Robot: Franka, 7 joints.
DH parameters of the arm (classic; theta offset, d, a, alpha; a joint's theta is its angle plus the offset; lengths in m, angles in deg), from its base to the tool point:
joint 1: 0 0.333 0 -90
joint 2: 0 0 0 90
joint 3: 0 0.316 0.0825 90
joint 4: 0 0 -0.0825 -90
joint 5: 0 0.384 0 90
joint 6: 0 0 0.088 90
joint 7: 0 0.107 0 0
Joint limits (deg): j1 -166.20..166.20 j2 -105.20..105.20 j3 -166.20..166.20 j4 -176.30..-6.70 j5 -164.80..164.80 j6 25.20..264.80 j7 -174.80..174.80
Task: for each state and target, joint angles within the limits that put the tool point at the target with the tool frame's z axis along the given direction. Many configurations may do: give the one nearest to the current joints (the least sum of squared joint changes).
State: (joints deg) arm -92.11 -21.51 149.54 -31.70 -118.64 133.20 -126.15
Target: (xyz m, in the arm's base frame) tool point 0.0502 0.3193 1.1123 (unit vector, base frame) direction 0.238 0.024 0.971
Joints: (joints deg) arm -92.15 -14.35 146.34 -10.60 -124.66 157.64 -126.15
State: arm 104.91 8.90 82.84 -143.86 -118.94 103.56 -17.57
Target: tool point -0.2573 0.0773 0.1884 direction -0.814 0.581 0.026
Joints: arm 97.67 -32.99 97.80 -176.30 -132.22 113.04 -17.57
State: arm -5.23 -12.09 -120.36 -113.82 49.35 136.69 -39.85
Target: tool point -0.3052 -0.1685 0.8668 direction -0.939 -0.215 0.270
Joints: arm -12.29 38.42 -148.62 -112.76 57.58 186.33 -39.85
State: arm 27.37 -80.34 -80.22 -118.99 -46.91 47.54 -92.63
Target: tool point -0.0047 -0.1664 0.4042 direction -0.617 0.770 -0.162
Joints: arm -7.35 -74.17 -64.40 -155.04 -2.61 25.31 -92.63
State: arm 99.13 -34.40 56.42 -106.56 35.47 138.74 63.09
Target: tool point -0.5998 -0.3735 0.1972 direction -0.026 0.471 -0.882
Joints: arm 76.85 -75.44 111.64 -76.53 41.04 103.37 63.09
